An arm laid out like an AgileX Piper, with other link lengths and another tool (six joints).
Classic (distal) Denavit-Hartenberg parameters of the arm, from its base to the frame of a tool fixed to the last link. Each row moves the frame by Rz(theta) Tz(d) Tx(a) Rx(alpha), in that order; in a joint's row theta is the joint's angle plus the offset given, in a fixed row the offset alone. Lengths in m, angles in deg.
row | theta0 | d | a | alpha
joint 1 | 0 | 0.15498 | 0 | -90
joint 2 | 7.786 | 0 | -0.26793 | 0
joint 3 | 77.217 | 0 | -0.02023 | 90
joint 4 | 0 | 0.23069 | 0 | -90
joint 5 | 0 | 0 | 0 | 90
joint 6 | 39.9 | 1.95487 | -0.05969 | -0.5
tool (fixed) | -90 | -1.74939 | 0 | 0
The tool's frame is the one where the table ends.
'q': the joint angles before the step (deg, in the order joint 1, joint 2, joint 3, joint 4, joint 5, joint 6). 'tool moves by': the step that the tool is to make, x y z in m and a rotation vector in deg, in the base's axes. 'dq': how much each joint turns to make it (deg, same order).
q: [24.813 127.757 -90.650 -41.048 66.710 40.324]
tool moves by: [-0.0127 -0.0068 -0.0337 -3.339 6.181 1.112]
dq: [0.009 3.508 2.943 -0.624 -0.006 -0.933]
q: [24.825 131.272 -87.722 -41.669 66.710 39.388]
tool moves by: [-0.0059 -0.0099 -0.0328 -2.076 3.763 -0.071]
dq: [-0.846 4.533 0.906 -0.988 -1.097 0.554]
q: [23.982 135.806 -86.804 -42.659 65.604 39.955]
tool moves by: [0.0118 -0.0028 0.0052 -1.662 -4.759 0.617]
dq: [-0.001 0.721 0.062 -5.051 -1.741 5.033]
